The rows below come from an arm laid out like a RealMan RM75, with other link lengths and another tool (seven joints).
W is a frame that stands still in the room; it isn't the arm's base.
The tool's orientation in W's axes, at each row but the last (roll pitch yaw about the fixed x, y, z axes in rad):
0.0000, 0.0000, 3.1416
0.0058, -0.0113, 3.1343
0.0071, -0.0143, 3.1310
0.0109, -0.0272, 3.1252
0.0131, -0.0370, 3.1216
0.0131, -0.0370, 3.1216
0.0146, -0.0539, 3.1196
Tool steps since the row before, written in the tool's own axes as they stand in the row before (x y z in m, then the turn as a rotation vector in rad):
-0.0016, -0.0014, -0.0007, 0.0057, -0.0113, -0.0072
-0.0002, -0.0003, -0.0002, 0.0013, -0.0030, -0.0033
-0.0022, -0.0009, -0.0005, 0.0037, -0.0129, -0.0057
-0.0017, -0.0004, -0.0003, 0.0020, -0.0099, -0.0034
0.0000, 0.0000, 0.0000, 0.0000, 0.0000, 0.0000
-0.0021, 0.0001, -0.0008, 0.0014, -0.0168, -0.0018
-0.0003, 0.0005, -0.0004, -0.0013, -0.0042, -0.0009
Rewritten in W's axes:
0.0016, 0.0014, -0.0007, -0.0057, 0.0113, -0.0072
0.0002, 0.0003, -0.0002, -0.0013, 0.0030, -0.0033
0.0022, 0.0009, -0.0005, -0.0036, 0.0129, -0.0057
0.0017, 0.0004, -0.0004, -0.0019, 0.0099, -0.0035
0.0000, 0.0000, 0.0000, 0.0000, 0.0000, 0.0000
0.0021, -0.0002, -0.0009, -0.0011, 0.0168, -0.0020
0.0003, -0.0005, -0.0004, 0.0013, 0.0042, -0.0010

